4 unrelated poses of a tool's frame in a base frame.
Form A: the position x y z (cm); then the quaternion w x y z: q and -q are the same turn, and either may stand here.
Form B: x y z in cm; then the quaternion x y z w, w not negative. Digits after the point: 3 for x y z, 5 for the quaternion.
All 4 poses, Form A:
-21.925 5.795 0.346 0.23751 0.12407 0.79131 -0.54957
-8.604 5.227 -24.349 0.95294 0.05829 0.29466 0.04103
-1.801 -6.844 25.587 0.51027 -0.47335 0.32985 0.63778
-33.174 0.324 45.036 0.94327 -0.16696 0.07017 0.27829
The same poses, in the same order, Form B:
-21.925 5.795 0.346 0.12407 0.79131 -0.54957 0.23751
-8.604 5.227 -24.349 0.05829 0.29466 0.04103 0.95294
-1.801 -6.844 25.587 -0.47335 0.32985 0.63778 0.51027
-33.174 0.324 45.036 -0.16696 0.07017 0.27829 0.94327

